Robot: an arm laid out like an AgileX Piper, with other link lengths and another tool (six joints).
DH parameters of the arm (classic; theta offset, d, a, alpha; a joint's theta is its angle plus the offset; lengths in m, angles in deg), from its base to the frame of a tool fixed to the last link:
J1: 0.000 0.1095 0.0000 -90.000
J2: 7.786 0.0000 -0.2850 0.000
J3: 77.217 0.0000 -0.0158 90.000
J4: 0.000 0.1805 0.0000 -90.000
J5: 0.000 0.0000 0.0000 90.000
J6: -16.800 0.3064 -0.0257 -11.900
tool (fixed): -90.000 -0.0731 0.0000 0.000
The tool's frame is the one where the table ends.
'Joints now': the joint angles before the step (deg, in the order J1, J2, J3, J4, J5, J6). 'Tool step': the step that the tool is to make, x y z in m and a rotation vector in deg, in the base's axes. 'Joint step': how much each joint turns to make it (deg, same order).
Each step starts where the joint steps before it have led.
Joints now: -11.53 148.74 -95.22 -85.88 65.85 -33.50
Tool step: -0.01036 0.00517 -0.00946 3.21 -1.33 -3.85
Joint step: 0.00 -0.12 -0.44 5.10 0.01 0.12
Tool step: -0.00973 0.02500 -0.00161 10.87 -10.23 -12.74
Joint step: 0.07 -3.42 -4.58 17.99 0.41 0.06
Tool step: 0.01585 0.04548 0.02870 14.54 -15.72 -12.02
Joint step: 0.00 -7.69 -5.40 21.10 0.62 -0.06
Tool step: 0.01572 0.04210 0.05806 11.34 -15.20 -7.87
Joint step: 0.04 -10.50 -0.69 14.85 0.00 2.94
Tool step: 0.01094 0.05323 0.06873 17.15 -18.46 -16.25
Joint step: 0.18 -10.84 -0.01 17.49 0.00 14.20
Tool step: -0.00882 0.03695 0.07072 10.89 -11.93 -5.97
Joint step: 0.11 -10.57 1.36 10.45 0.00 6.54
